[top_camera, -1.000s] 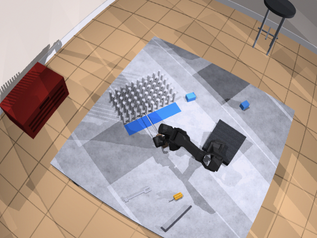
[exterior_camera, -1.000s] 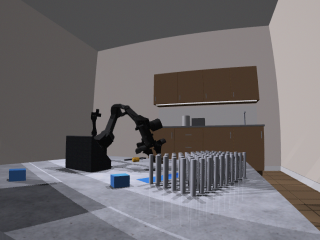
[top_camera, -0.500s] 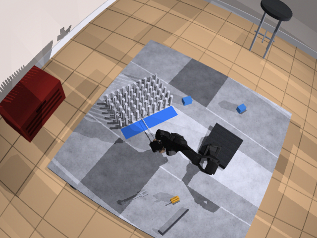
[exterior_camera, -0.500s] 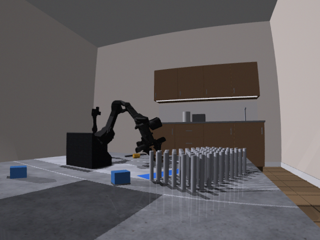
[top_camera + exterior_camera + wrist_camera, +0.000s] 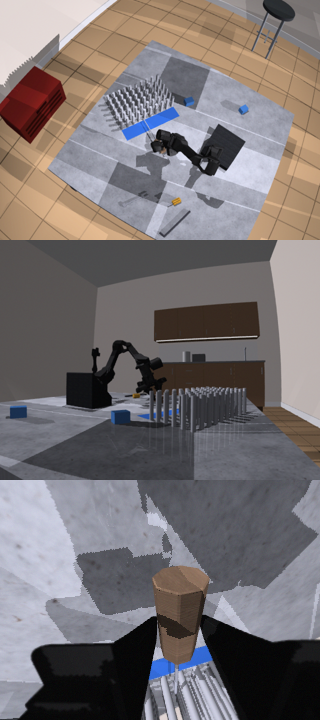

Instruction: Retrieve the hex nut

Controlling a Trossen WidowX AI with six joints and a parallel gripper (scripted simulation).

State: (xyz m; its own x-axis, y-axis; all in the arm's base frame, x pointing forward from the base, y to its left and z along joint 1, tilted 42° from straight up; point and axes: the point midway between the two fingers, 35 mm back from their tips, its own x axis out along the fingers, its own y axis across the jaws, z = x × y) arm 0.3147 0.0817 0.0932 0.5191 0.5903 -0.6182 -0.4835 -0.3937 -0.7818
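The blue taped strip lies 130 mm ahead of my gripper tip, 130 mm to the right of it and 40 mm below it. Round my gripper tip: wooden-handled tool 90 mm ahead, 60 mm to the right; grey tool 40 mm behind, 370 mm to the left, 30 mm below; yellow-handled screwdriver 240 mm behind, 270 mm to the left, 20 mm below.
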